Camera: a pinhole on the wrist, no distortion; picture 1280 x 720 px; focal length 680.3 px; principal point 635.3 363.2 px. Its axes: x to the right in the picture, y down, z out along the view. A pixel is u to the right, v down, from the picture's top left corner.
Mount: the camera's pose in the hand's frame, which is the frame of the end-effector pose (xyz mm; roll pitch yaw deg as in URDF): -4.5 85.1 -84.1 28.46 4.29 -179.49
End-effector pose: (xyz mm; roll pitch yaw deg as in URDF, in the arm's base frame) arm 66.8 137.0 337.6 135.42 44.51 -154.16
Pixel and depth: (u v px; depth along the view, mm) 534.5 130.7 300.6
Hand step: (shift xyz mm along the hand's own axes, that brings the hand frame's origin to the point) 21.7 318.9 133.9
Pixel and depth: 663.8 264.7 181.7
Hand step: -24.1 194.6 62.1
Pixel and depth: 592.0 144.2 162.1
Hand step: -4.1 208.2 34.0
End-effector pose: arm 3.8 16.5 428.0 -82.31 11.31 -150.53
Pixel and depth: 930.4 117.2 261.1
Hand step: -133.1 291.4 91.5
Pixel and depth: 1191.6 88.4 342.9
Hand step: -304.3 367.6 129.7
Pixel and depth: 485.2 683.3 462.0
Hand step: 58.8 114.7 431.9
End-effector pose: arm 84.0 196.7 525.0 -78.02 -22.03 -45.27
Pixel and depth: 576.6 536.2 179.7
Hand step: -2.9 130.6 96.3
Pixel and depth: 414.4 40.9 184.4
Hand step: 44.7 250.2 40.5
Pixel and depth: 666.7 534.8 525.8
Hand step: -69.2 218.5 438.1
